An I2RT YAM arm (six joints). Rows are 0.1 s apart.
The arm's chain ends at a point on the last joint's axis. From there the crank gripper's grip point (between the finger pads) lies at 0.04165 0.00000 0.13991 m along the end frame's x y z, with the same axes.
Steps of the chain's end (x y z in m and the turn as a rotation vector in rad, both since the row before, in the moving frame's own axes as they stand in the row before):
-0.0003, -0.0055, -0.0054, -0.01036, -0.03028, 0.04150
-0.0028, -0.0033, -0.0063, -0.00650, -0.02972, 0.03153
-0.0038, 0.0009, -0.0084, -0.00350, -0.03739, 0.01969
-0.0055, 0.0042, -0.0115, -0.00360, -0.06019, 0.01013
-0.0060, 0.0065, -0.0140, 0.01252, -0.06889, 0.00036
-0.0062, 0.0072, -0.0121, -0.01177, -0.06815, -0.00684
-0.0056, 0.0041, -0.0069, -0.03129, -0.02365, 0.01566
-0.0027, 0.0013, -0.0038, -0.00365, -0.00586, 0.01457
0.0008, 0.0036, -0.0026, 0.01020, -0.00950, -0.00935
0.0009, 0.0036, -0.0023, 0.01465, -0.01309, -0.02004
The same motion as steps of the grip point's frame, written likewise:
-0.0046, -0.0024, -0.0042, -0.01036, -0.03028, 0.04150
-0.0070, -0.0011, -0.0051, -0.00650, -0.02972, 0.03153
-0.0091, 0.0022, -0.0069, -0.00350, -0.03739, 0.01969
-0.0140, 0.0051, -0.0092, -0.00360, -0.06019, 0.01013
-0.0157, 0.0047, -0.0115, 0.01252, -0.06889, 0.00036
-0.0158, 0.0086, -0.0096, -0.01177, -0.06815, -0.00684
-0.0090, 0.0091, -0.0060, -0.03129, -0.02365, 0.01566
-0.0035, 0.0024, -0.0036, -0.00365, -0.00586, 0.01457
-0.0005, 0.0018, -0.0022, 0.01020, -0.00950, -0.00935
-0.0010, 0.0007, -0.0018, 0.01465, -0.01309, -0.02004

